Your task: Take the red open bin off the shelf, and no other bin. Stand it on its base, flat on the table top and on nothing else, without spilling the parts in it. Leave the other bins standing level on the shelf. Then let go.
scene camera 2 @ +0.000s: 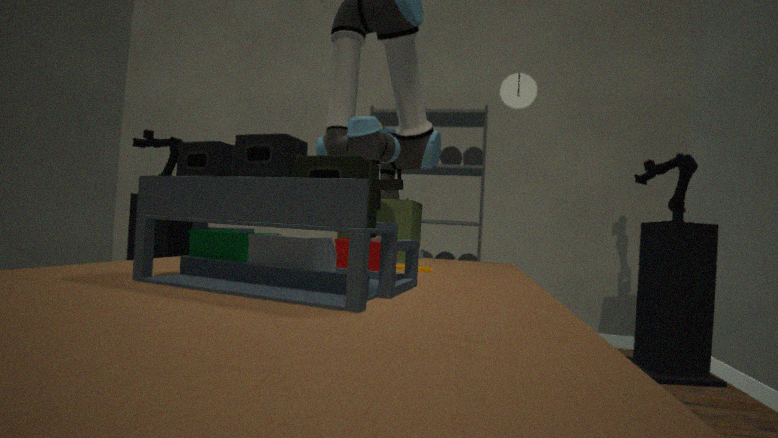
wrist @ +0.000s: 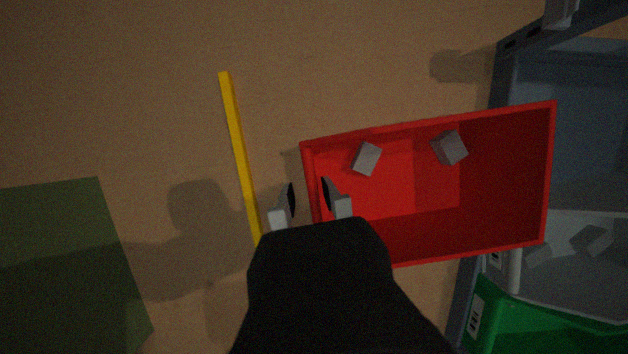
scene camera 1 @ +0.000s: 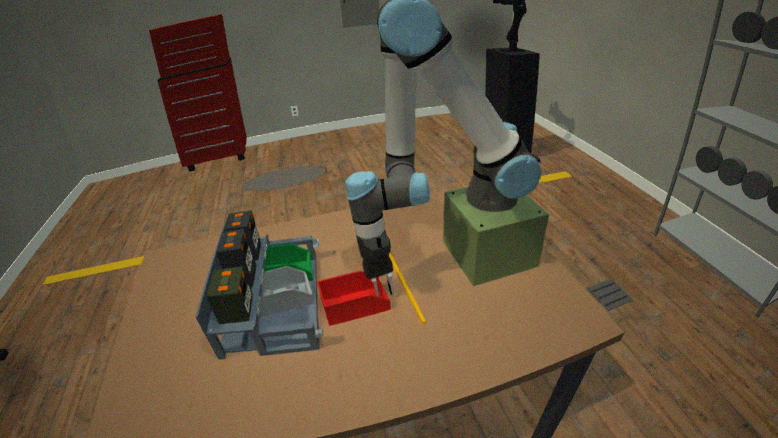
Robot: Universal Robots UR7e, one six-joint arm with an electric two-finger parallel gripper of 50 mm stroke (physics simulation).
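Places are measured from the arm's base along level axes (x ahead, y left, z up), in metres.
Where they show: gripper, fingertip midpoint: point(wrist: 308, 189) point(scene camera 1: 385, 294); arm's base, origin of the base link: point(scene camera 1: 491, 198).
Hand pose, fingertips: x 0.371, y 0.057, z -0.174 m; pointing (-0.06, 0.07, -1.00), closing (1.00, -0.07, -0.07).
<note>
Things, the pixels of their top centre, and the offset from my fingertips.
- red open bin, middle of its top: point(wrist: 430, 197) point(scene camera 2: 369, 239) point(scene camera 1: 351, 285) 0.086 m ahead, 0.009 m right, 0.060 m up
- grey bin, middle of its top: point(scene camera 2: 298, 235) point(scene camera 1: 277, 280) 0.271 m ahead, 0.109 m right, 0.066 m up
- green bin, middle of its top: point(scene camera 2: 245, 231) point(scene camera 1: 279, 254) 0.244 m ahead, 0.220 m right, 0.066 m up
- yellow bar, middle of its top: point(wrist: 259, 247) point(scene camera 2: 358, 262) point(scene camera 1: 401, 276) 0.072 m back, 0.055 m right, 0.005 m down
The red open bin point(scene camera 1: 353, 310) point(scene camera 2: 359, 254) point(wrist: 500, 210) stands upright on the table in front of the shelf point(scene camera 1: 231, 326) point(scene camera 2: 255, 201) point(wrist: 504, 75); it looks level. Grey block parts point(wrist: 366, 159) point(wrist: 449, 147) lie inside it. Whether its back end touches the shelf I cannot tell. My gripper point(scene camera 1: 384, 287) point(wrist: 308, 189) is open and empty, one finger on each side of the bin's front wall, with gaps to it. The grey bin point(scene camera 1: 283, 307) point(scene camera 2: 291, 253) and the green bin point(scene camera 1: 288, 255) point(scene camera 2: 220, 244) point(wrist: 540, 335) sit on the shelf's lower tier and look level.
A yellow bar point(scene camera 1: 408, 293) point(scene camera 2: 421, 268) point(wrist: 240, 150) lies on the table just beyond the gripper, on the robot's side. The green robot base block point(scene camera 1: 495, 250) point(wrist: 65, 260) stands behind it. Dark boxes point(scene camera 1: 229, 299) point(scene camera 2: 270, 155) stand on the shelf's upper tier.
</note>
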